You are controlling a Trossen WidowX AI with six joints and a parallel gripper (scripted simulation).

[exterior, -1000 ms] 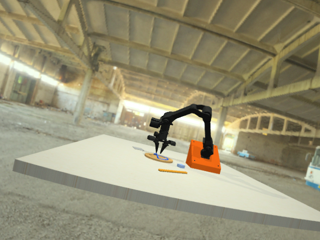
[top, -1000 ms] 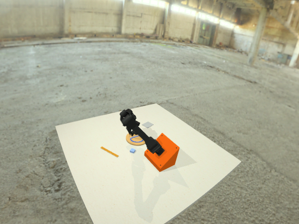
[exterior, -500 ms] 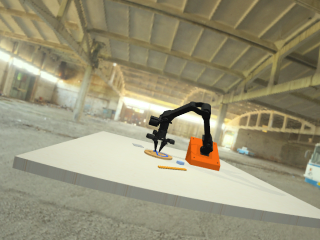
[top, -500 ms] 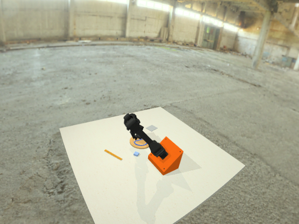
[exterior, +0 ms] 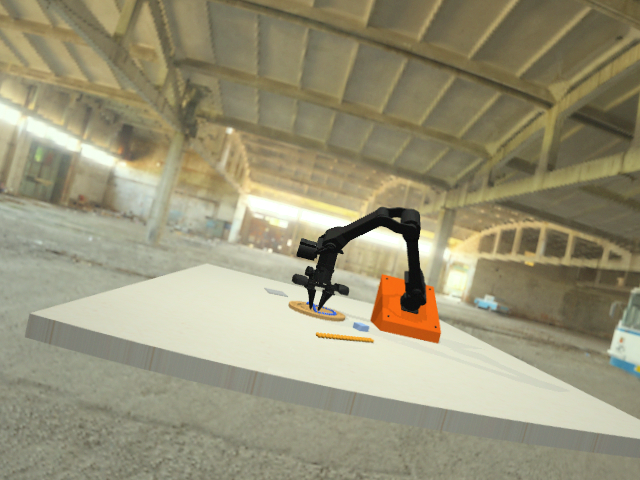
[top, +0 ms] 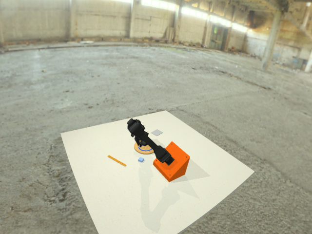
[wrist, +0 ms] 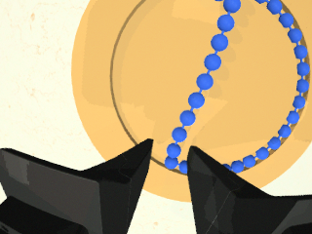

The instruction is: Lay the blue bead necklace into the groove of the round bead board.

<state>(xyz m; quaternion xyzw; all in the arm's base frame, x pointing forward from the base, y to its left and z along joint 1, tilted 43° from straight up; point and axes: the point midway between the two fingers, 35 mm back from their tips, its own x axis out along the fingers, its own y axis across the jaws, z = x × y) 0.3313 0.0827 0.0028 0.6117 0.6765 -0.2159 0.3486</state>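
My gripper tip is now 50 mm to the left of the round tan bead board, 10 mm past it and 10 mm above it. From my gripper tip the other things lie so: flat grey tile: 280 mm to the right, 140 mm ahead, 10 mm below; small light-blue block: 150 mm behind, 70 mm to the left, 10 mm below.
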